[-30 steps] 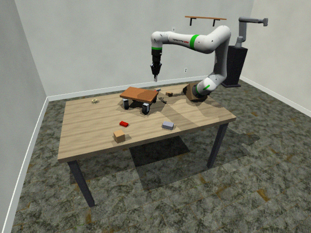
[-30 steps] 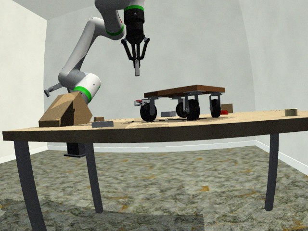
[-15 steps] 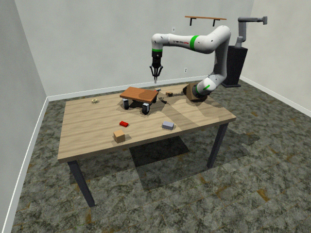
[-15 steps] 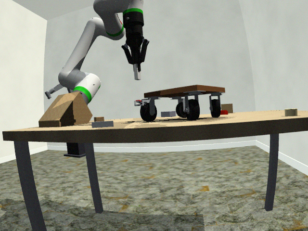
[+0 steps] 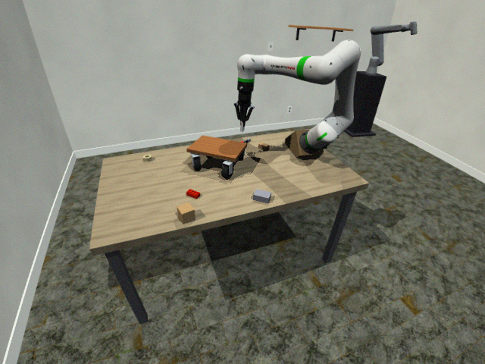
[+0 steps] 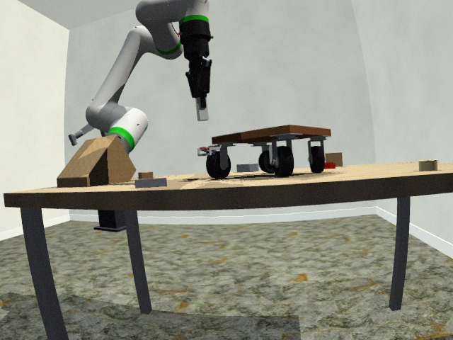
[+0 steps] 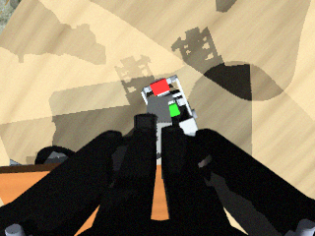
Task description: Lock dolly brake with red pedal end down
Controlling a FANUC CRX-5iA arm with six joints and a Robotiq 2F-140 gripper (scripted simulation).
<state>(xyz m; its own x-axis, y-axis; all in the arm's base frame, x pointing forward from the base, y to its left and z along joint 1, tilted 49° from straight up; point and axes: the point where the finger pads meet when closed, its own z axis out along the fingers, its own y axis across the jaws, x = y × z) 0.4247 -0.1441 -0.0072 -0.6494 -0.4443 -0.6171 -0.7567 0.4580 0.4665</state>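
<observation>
Right now the brake pedal is 120 mm below my hand and 10 mm to the left of it. Round my hand: flat grey bar (190 mm below, 170 mm to the right, 70 mm behind); grey block (470 mm to the left, 180 mm below); small wood block (180 mm below, 170 mm behind, 50 mm to the right).
</observation>
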